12 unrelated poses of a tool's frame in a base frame.
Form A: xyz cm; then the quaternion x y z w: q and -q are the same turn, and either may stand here.
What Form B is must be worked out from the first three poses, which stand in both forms.
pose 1, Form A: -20.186 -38.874 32.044 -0.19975 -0.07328 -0.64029 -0.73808
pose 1, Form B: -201.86 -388.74 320.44 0.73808 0.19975 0.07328 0.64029
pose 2, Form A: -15.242 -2.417 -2.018 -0.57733 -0.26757 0.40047 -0.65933
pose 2, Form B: -152.42 -24.17 -20.18 0.65933 0.57733 0.26757 -0.40047
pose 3, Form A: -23.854 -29.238 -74.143 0.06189 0.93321 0.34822 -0.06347
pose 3, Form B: -238.54 -292.38 -741.43 0.06347 -0.06189 -0.93321 -0.34822
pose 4, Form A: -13.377 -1.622 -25.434 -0.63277 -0.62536 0.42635 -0.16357
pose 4, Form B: -133.77 -16.22 -254.34 0.16357 0.63277 0.62536 -0.42635
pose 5, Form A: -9.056 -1.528 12.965 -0.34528 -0.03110 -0.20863 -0.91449
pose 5, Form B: -90.56 -15.28 129.65 0.91449 0.34528 0.03110 0.20863
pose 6, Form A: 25.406 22.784 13.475 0.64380 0.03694 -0.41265 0.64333
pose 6, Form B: 254.06 227.84 134.75 0.64333 0.64380 0.03694 -0.41265
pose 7, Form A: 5.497 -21.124 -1.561 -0.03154 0.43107 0.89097 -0.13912
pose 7, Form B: 54.97 -211.24 -15.61 0.13912 0.03154 -0.43107 -0.89097
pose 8, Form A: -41.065 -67.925 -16.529 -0.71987 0.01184 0.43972 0.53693
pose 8, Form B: -410.65 -679.25 -165.29 0.53693 -0.71987 0.01184 0.43972
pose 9, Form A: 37.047 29.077 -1.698 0.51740 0.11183 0.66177 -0.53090
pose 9, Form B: 370.47 290.77 -16.98 0.53090 -0.51740 -0.11183 -0.66177
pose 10, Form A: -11.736 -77.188 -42.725 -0.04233 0.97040 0.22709 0.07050
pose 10, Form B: -117.36 -771.88 -427.25 0.07050 -0.04233 0.97040 0.22709
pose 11, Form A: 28.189 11.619 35.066 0.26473 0.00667 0.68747 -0.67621
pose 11, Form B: 281.89 116.19 350.66 0.67621 -0.26473 -0.00667 -0.68747
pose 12, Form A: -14.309 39.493 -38.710 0.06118 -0.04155 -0.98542 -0.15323
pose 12, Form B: -143.09 394.93 -387.10 0.15323 -0.06118 0.04155 0.98542
